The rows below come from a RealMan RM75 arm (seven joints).
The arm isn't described. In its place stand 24 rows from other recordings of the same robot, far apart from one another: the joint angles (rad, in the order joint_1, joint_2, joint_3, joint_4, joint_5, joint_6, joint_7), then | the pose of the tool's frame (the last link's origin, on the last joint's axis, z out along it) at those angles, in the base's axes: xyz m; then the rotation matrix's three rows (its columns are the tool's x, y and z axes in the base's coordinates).
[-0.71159, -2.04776, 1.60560, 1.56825, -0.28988, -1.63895, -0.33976] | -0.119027 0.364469 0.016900; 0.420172 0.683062 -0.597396; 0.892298 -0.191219 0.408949; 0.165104 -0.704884 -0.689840
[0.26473, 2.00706, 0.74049, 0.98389, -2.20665, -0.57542, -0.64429] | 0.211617 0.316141 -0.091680; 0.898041 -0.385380 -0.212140; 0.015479 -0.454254 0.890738; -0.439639 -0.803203 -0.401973
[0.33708, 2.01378, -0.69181, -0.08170, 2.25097, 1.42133, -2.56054] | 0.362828 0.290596 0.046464; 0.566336 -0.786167 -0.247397; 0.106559 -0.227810 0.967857; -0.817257 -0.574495 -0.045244
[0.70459, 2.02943, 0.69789, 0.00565, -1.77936, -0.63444, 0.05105] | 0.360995 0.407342 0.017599; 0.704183 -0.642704 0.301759; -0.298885 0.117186 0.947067; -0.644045 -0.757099 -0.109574
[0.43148, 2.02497, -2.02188, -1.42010, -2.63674, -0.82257, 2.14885] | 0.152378 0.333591 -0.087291; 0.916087 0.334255 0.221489; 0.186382 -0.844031 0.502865; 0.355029 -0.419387 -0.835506
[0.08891, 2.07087, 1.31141, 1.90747, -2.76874, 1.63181, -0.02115] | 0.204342 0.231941 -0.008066; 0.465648 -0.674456 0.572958; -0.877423 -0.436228 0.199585; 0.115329 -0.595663 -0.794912
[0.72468, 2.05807, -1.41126, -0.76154, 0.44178, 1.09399, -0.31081] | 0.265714 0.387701 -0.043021; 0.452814 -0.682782 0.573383; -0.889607 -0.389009 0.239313; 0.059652 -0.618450 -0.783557
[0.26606, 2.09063, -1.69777, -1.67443, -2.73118, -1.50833, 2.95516] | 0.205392 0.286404 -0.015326; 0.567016 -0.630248 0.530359; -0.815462 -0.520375 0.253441; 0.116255 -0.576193 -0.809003
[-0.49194, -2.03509, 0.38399, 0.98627, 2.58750, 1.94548, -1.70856] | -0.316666 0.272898 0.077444; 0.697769 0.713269 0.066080; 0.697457 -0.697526 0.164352; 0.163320 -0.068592 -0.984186
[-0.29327, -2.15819, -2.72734, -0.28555, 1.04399, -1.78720, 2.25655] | -0.310595 0.259783 0.063843; 0.216937 0.822078 0.526428; -0.380929 -0.425228 0.821020; 0.898794 -0.378641 0.220905
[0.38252, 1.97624, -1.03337, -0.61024, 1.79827, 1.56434, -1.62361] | 0.259177 0.318256 0.037328; 0.500827 -0.600681 -0.623181; -0.384708 -0.799442 0.461403; -0.775353 0.008660 -0.631469
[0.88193, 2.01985, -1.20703, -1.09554, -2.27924, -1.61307, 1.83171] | 0.103196 0.390075 0.005135; 0.991665 0.032447 0.124694; 0.022094 -0.996260 0.083529; 0.126938 -0.080078 -0.988673
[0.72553, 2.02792, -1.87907, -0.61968, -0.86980, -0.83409, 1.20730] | 0.131939 0.382183 -0.098514; 0.840578 -0.295681 -0.453874; -0.130447 -0.923719 0.360177; -0.525749 -0.243551 -0.815028
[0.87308, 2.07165, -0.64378, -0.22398, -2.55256, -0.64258, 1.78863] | 0.293237 0.411584 -0.066002; 0.734743 -0.607298 0.302227; -0.666657 -0.564104 0.487192; -0.125384 -0.559443 -0.819331
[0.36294, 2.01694, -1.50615, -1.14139, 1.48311, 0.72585, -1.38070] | 0.199687 0.387036 0.000596; 0.865016 -0.464620 -0.189409; -0.229669 -0.702288 0.673828; -0.446093 -0.539370 -0.714199
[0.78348, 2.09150, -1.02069, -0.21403, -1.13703, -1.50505, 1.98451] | 0.149879 0.372611 -0.035680; -0.037662 -0.601137 -0.798258; -0.802240 -0.458098 0.382827; -0.595812 0.654813 -0.465004
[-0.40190, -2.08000, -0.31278, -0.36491, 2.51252, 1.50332, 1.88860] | -0.215237 0.241380 -0.096719; 0.076527 -0.664057 0.743755; -0.632985 0.543987 0.550825; -0.770373 -0.512939 -0.378708
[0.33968, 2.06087, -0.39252, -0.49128, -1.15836, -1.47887, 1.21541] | 0.335474 0.310564 0.122947; 0.259722 -0.872757 -0.413327; 0.185852 -0.374838 0.908271; -0.947631 -0.312715 0.064850
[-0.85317, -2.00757, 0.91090, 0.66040, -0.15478, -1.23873, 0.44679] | -0.286489 0.409521 0.024988; 0.331278 0.707870 -0.623838; 0.943358 -0.261218 0.204549; -0.018164 -0.656266 -0.754311
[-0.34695, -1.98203, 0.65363, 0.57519, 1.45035, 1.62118, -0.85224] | -0.299482 0.309505 0.085151; 0.738220 0.343970 0.580273; -0.199030 -0.710861 0.674584; 0.644530 -0.613483 -0.456311
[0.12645, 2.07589, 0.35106, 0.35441, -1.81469, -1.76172, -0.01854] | 0.319944 0.203619 0.002340; 0.618444 -0.741985 -0.258815; 0.384284 -0.001729 0.923213; -0.685458 -0.670414 0.284064
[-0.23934, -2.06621, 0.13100, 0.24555, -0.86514, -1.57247, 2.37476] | -0.362827 0.195072 -0.035855; 0.695239 0.622008 0.360207; 0.334088 -0.723356 0.604270; 0.636418 -0.299771 -0.710710
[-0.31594, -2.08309, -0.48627, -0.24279, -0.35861, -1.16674, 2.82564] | -0.296401 0.230798 -0.120430; 0.788037 0.474729 0.391956; 0.146659 -0.763112 0.629405; 0.597903 -0.438511 -0.670984
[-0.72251, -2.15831, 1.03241, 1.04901, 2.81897, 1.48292, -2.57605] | -0.226717 0.374236 -0.007348; 0.506598 0.729962 -0.458818; 0.856238 -0.488332 0.168487; -0.101066 -0.478213 -0.872409
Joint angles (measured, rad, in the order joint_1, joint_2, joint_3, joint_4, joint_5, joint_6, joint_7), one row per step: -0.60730 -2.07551 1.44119 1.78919 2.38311 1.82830 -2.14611; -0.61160 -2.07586 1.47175 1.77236 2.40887 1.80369 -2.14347; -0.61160 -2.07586 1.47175 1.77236 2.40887 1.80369 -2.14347; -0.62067 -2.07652 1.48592 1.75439 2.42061 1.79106 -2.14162; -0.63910 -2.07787 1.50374 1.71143 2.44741 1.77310 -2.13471; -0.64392 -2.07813 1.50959 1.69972 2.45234 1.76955 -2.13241; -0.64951 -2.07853 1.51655 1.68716 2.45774 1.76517 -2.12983; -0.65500 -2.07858 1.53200 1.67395 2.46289 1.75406 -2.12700; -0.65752 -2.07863 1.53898 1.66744 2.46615 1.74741 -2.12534; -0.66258 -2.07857 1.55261 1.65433 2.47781 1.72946 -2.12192
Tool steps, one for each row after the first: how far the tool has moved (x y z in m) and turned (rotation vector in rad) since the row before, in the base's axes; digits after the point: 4 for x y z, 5 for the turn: -0.0008 0.0024 -0.0061 0.00464 0.02277 -0.01000; 0.0000 0.0000 0.0000 0.00000 0.00000 0.00000; 0.0002 0.0022 -0.0040 -0.00202 0.01171 -0.00436; -0.0023 0.0051 -0.0065 -0.00342 0.02805 0.00136; -0.0006 0.0009 -0.0020 -0.00419 0.00763 -0.00030; -0.0004 0.0009 -0.0023 -0.00455 0.00834 -0.00144; 0.0002 0.0007 -0.0038 -0.00585 0.00935 -0.00778; 0.0000 0.0006 -0.0018 -0.00120 0.00420 -0.00402; -0.0002 0.0022 -0.0032 0.00458 0.00962 -0.00953
